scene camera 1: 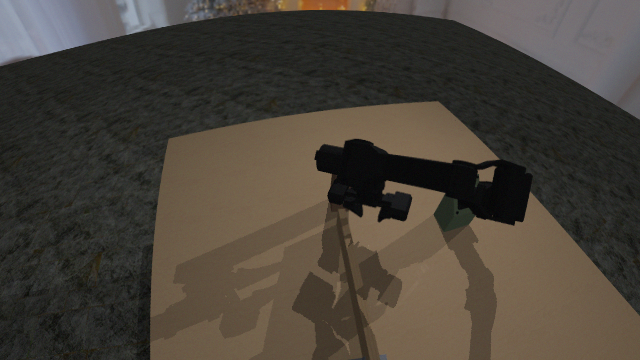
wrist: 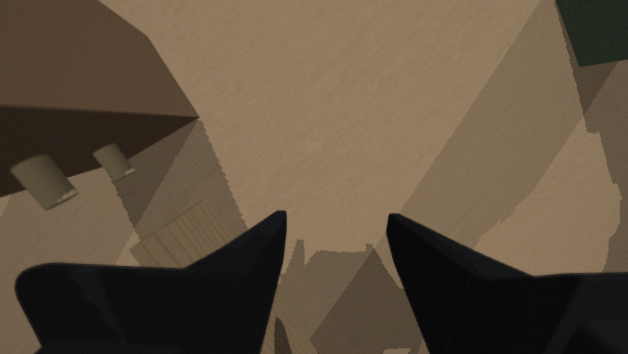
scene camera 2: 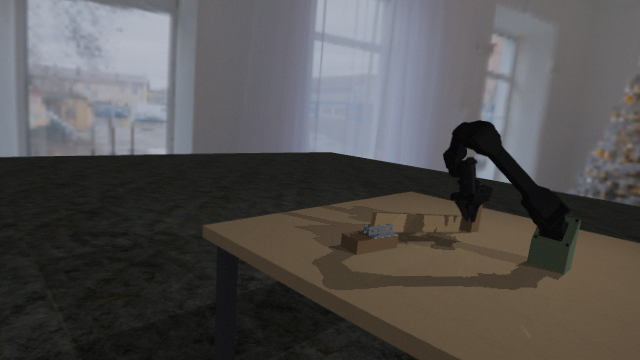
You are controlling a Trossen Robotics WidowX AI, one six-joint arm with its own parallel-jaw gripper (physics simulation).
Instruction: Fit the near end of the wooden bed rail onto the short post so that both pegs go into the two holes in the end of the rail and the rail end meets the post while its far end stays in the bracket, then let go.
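Pixels of known places: gripper, fingertip midpoint: (scene camera 1: 370, 218) (wrist: 337, 221) (scene camera 2: 469, 221); arm's base, link origin: (scene camera 2: 553, 229).
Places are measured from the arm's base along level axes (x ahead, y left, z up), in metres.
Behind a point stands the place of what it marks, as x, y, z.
The wooden bed rail (scene camera 1: 353, 285) @[0.370, 0.134, -0.038] (scene camera 2: 392, 221) @[0.372, 0.287, -0.037] (wrist: 182, 235) @[0.326, -0.069, -0.058] stands on its long narrow edge; its far end is at the grey bracket (scene camera 2: 381, 230) @[0.376, 0.332, -0.060] (scene camera 1: 382, 357) @[0.352, 0.293, -0.070], and how it sits there is unclear. The short brown post (scene camera 2: 478, 221) @[0.290, -0.148, -0.072] (wrist: 75, 65) @[0.294, -0.121, -0.020] stands at the rail's near end, partly hidden by the arm in both scene views. In the wrist view two pale pegs, the larger peg (wrist: 45, 182) @[0.319, -0.106, -0.020] and the smaller-looking peg (wrist: 114, 162) @[0.320, -0.106, -0.051], stick out bare from the post, apart from the rail end. My gripper (scene camera 1: 371, 218) @[0.271, -0.032, -0.052] (scene camera 2: 469, 220) @[0.271, -0.032, -0.052] (wrist: 337, 221) @[0.271, -0.032, -0.052] is open and empty beside the rail's near end.
The bracket sits on a brown block (scene camera 2: 370, 244) @[0.359, 0.399, -0.088]. The green arm base (scene camera 1: 452, 215) @[0.046, 0.025, -0.040] (scene camera 2: 552, 252) @[-0.017, 0.032, -0.060] (wrist: 597, 30) @[0.046, 0.005, -0.094] stands to the right. All are on the wooden table top (scene camera 1: 225, 175) @[0.641, -0.320, -0.113] (scene camera 2: 450, 310) @[0.039, 0.508, -0.113]. Arm shadows cross the table and rail.
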